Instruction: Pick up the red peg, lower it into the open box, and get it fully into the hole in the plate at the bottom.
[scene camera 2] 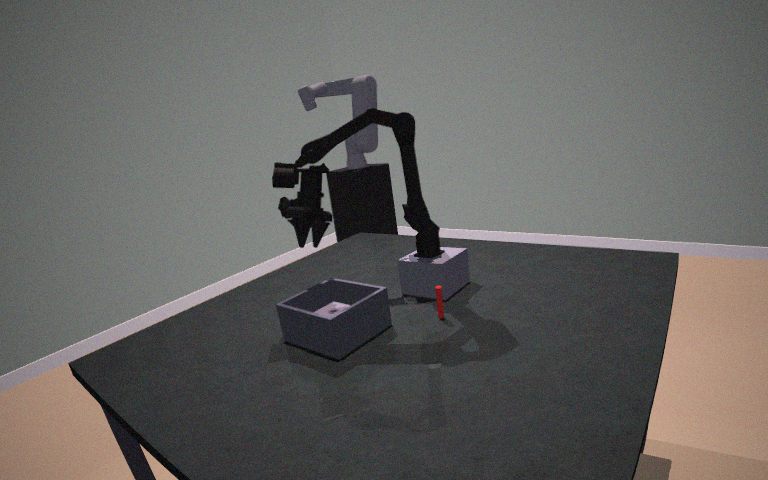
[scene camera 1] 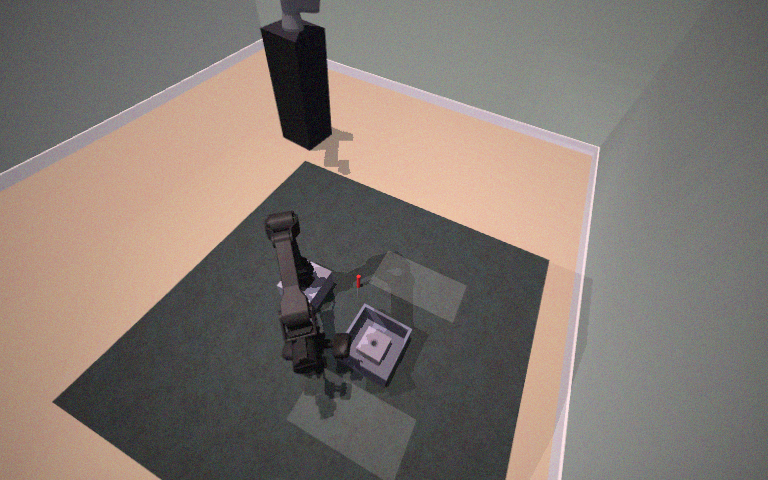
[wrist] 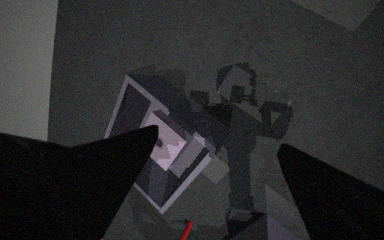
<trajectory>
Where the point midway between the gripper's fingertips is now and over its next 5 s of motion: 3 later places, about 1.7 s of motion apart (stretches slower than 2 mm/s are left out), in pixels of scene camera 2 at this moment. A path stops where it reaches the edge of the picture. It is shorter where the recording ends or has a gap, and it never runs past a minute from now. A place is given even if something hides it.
My gripper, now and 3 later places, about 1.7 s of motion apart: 308, 247; 417, 247; 436, 311; 387, 275
</trajectory>
